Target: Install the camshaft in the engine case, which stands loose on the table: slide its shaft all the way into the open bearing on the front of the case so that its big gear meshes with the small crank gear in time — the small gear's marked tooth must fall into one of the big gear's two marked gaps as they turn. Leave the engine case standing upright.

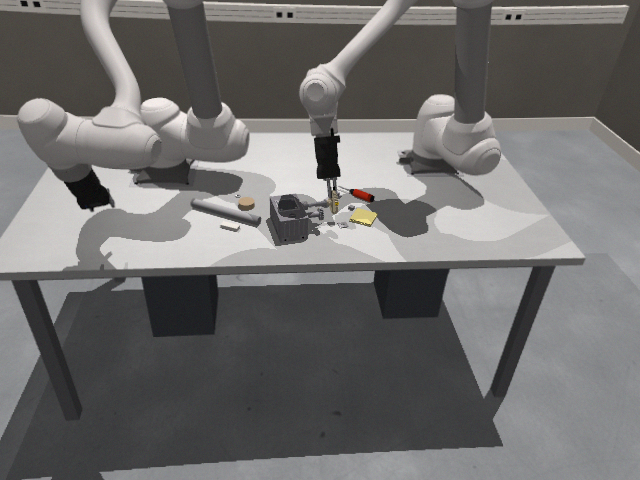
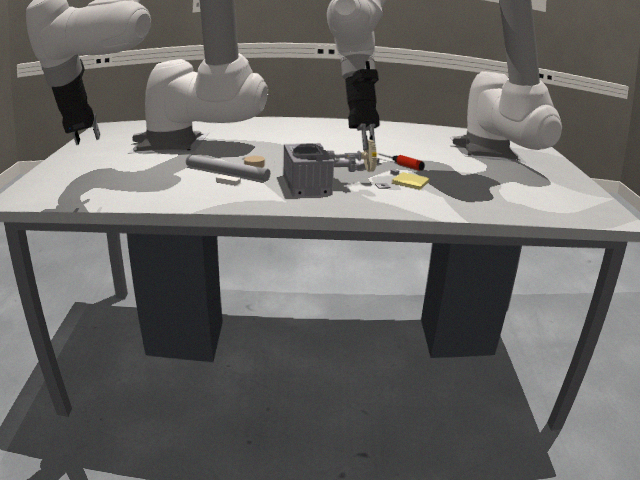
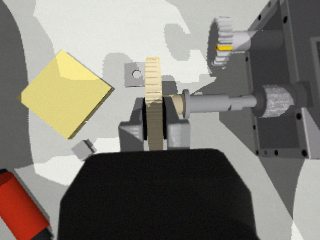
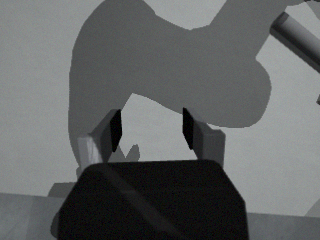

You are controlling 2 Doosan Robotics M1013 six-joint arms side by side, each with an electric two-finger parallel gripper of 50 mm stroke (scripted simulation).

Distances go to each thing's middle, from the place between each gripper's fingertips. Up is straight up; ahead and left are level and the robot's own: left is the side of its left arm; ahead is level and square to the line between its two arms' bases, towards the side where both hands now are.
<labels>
Now: the small crank gear (image 3: 220, 39) 8 cm ahead of my left hand, 5 cm to the right of it and 3 cm below it.
Now: right hand (image 2: 88, 139) 65 cm to the right of the small crank gear, 10 cm above it and 5 cm past it.
</labels>
